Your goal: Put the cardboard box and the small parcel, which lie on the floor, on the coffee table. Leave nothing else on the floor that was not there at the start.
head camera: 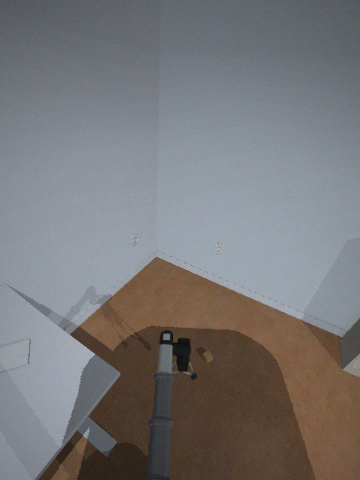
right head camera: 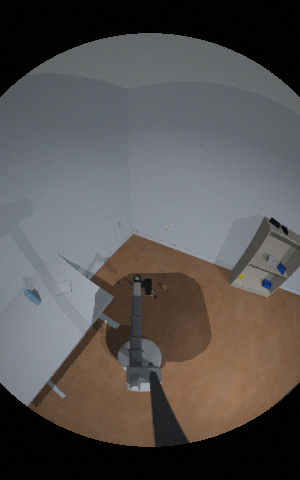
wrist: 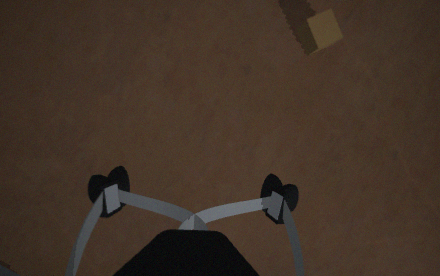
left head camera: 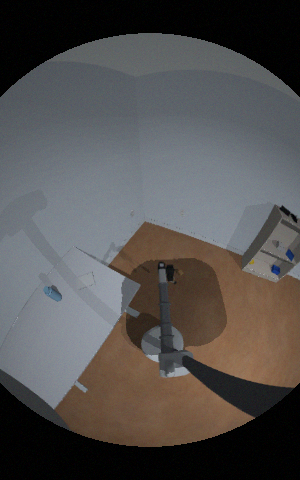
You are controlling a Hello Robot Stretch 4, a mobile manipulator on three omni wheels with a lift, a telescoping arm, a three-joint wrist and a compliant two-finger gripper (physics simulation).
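Frame: origin at the robot's base, x left, y ahead, z down, level; millimetres.
Seen in the pictures: gripper, between the fingertips: [head camera: 180, 377] [right head camera: 147, 297] [wrist: 196, 186].
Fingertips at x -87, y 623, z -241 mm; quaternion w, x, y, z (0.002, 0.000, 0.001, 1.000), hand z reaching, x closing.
Note:
Offsets run from my fingertips to a thing's middle. "pt": to the spot under its first point. Level surfaces: height alone.
A small tan box @(dx -210, dy +248, dz +243 mm) [head camera: 207, 356] [left head camera: 180, 272] [right head camera: 163, 286] [wrist: 325, 30] lies on the floor, at the upper right in the wrist view. I cannot tell whether it is the cardboard box or the small parcel; I see no second such item on the floor. My gripper [head camera: 184, 374] [left head camera: 171, 281] [right head camera: 149, 296] [wrist: 196, 186] is open and empty at the end of the extended arm. It hangs above the floor, a little left of the tan box in the head view. The white table @(dz -452 mm) [head camera: 50, 360] [left head camera: 40, 335] [right head camera: 30, 345] stands at the left.
A flat white item @(dx +671, dy -169, dz -457 mm) [head camera: 15, 354] [left head camera: 86, 280] [right head camera: 64, 287] and a blue cylinder @(dx +885, dy -335, dz -534 mm) [left head camera: 53, 294] [right head camera: 32, 297] are on the table. A table leg [head camera: 100, 437] [left head camera: 131, 312] stands left of the arm. A shelf unit @(pt dx -1276, dy +285, dz -343 mm) [left head camera: 261, 237] [right head camera: 250, 252] stands at the right wall. Two walls meet beyond the gripper.

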